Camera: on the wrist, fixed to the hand. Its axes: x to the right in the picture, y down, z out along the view.
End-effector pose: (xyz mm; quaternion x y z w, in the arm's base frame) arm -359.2 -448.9 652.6 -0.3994 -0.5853 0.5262 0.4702
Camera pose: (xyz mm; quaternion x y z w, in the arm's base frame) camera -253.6 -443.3 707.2 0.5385 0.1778 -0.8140 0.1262
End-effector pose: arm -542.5 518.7 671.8 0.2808 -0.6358 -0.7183 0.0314
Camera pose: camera -468.1 441.2 620.5 -0.3881 -0.6953 -0.4780 0.3707
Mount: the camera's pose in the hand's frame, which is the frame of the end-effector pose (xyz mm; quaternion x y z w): -12.7 -56.3 -104.1 0.0793 -0.1992 0.6933 0.6881
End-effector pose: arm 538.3 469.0 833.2 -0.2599 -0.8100 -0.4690 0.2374
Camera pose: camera 526.3 350.6 836.0 -0.8150 -0.4616 -0.0421 0.3478
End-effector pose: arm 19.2 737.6 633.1 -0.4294 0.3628 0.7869 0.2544
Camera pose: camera 116.8 688.5 585.9 -0.1330 -0.5591 -0.7746 0.2642
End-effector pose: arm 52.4 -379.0 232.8 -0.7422 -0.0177 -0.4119 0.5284
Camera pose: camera -43.7 -432.1 278.8 -0.5631 0.3644 0.2321 0.7044
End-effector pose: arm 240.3 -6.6 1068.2 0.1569 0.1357 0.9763 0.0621
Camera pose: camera 223.1 19.6 953.4 -0.4014 -0.0496 -0.6728 0.6195
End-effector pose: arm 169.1 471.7 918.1 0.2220 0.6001 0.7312 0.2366
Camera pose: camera 120.3 393.0 843.4 -0.7332 -0.2698 -0.5753 0.2422
